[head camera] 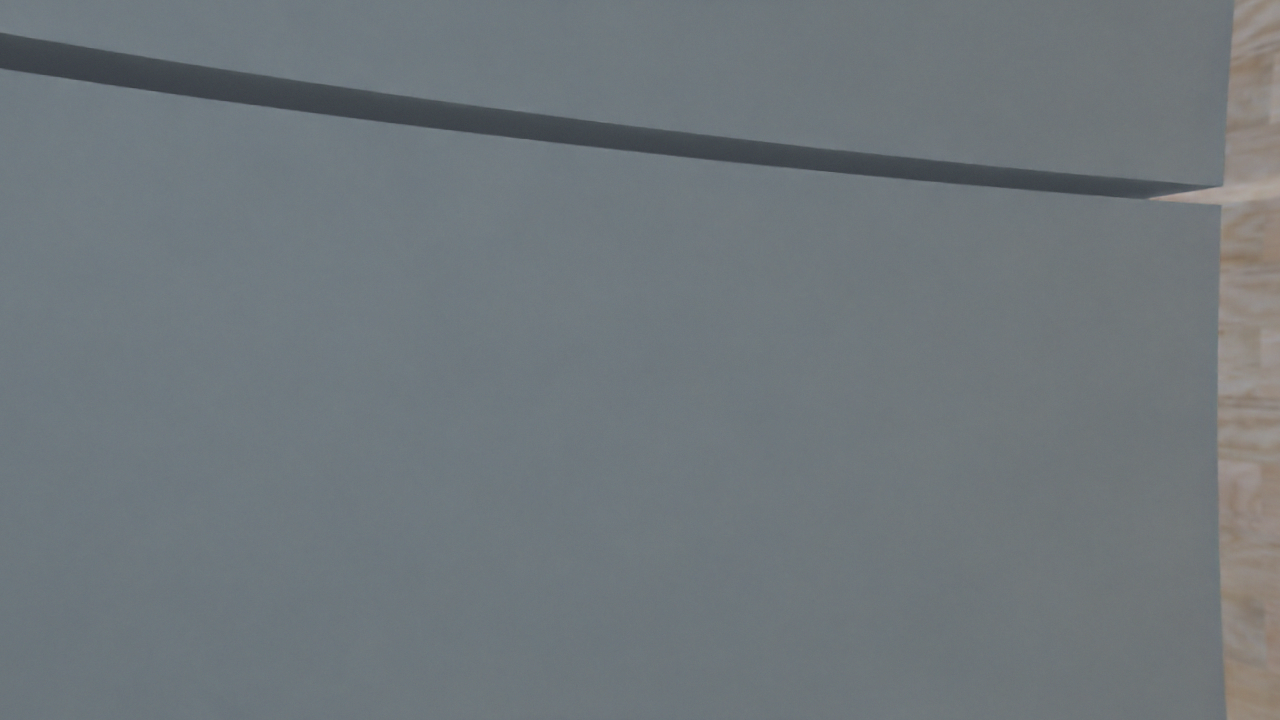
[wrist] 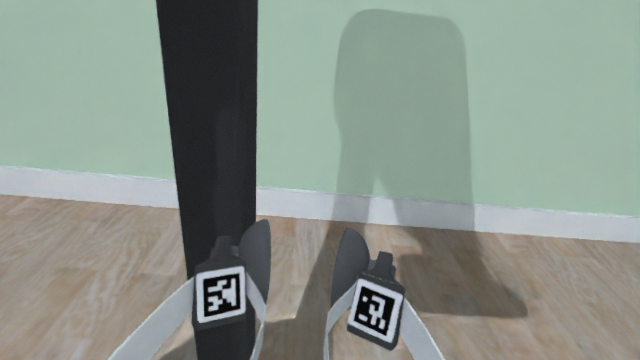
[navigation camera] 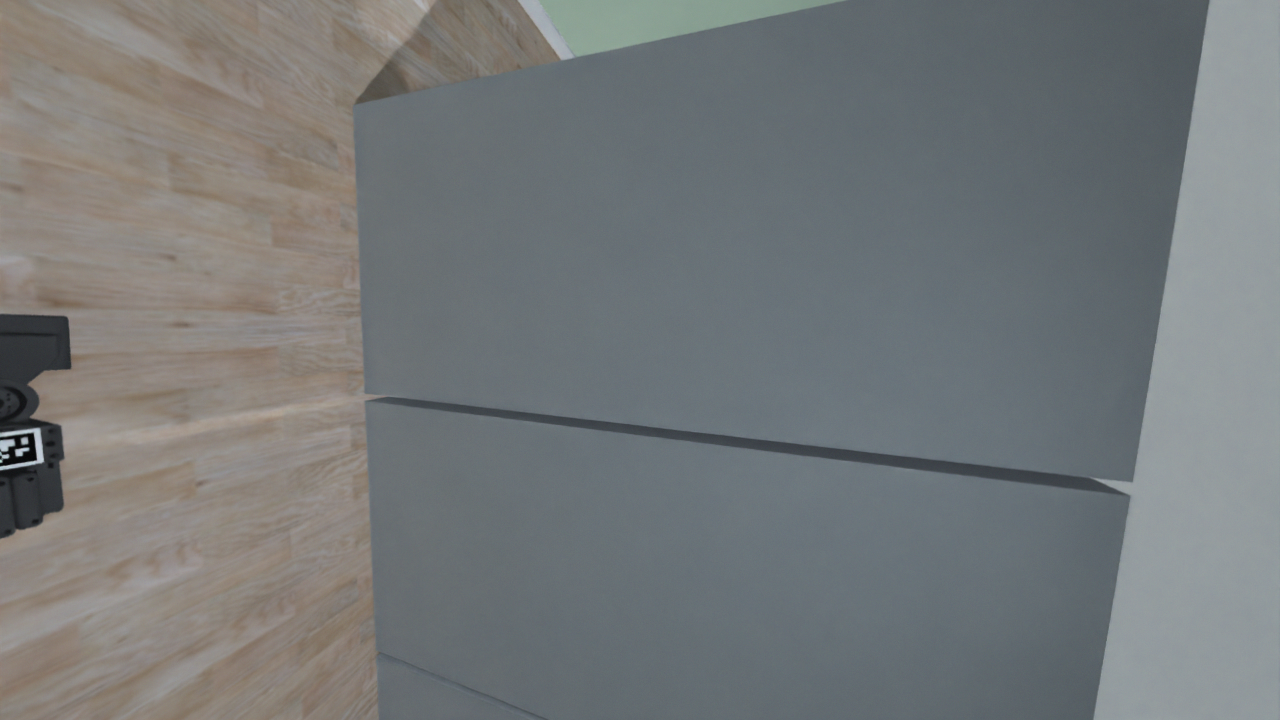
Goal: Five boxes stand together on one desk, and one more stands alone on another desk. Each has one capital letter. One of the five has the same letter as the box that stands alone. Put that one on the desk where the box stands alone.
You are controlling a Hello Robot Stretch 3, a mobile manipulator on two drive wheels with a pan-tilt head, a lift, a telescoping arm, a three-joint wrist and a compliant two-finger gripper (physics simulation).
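Places are measured from the robot's base along level axes (x left, y ahead, z down), in metres.
Pixels of known places: gripper, fingertip midpoint: point(wrist: 304, 251).
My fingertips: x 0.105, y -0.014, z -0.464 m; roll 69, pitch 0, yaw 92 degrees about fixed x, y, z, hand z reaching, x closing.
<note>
Behind a point stands the place of what it marks.
My gripper point(wrist: 304, 251) {x 0.105, y -0.014, z -0.464 m} shows in the lower middle of the wrist view. Its two dark fingertips stand apart, with floor showing between them, and it is open and empty. None of the lettered boxes and neither desk shows in the head, navigation or wrist view, so no letter can be read.
Large grey cabinet-like blocks point(head camera: 626, 402) {x -0.905, y 0.061, z -0.889 m} point(navigation camera: 733, 250) {x -0.903, y 0.241, z -1.182 m} with narrow gaps between them fill much of the head and navigation views. Wooden floor point(navigation camera: 179, 223) {x -0.512, y 0.258, z -0.001 m} runs along them. A green wall point(wrist: 550, 100) {x 0.836, y 0.594, z -0.414 m} with a white skirting point(wrist: 550, 222) {x 0.824, y 0.739, z -0.052 m} and the robot's black mast point(wrist: 215, 100) {x 0.116, y -0.061, z -0.539 m} show in the wrist view.
</note>
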